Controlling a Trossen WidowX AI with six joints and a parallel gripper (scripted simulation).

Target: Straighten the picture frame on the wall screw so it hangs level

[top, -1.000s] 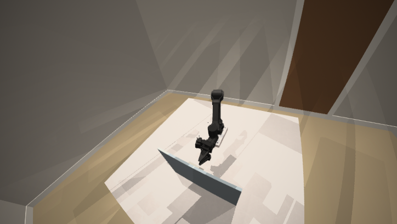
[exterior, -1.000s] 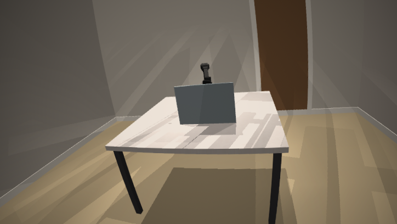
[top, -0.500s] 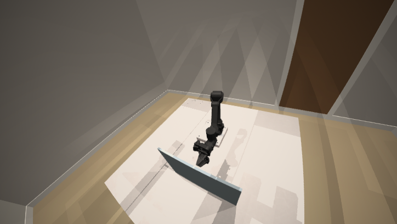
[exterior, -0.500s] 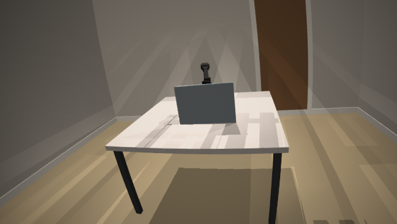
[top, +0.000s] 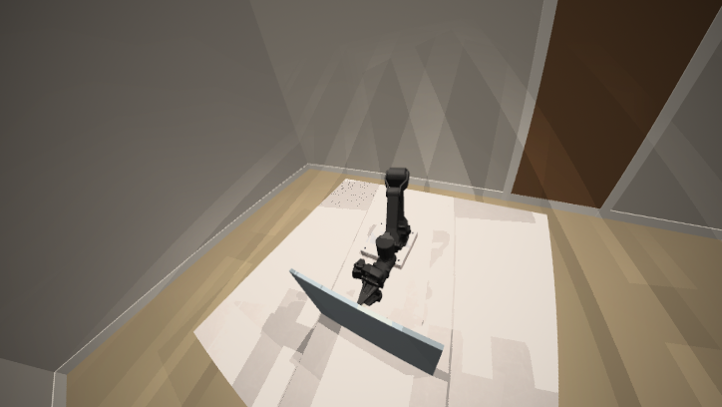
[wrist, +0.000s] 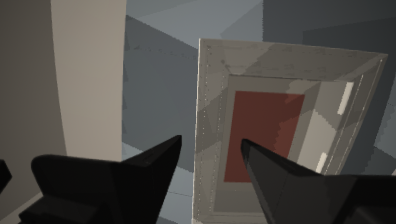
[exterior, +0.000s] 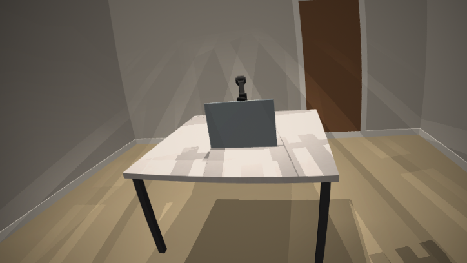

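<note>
Now: the picture frame 5 cm below my gripper tip and 1 cm ahead of it. Round my gripper tip: wall panel (7 cm below, 2 cm ahead, 1 cm to the left).
</note>
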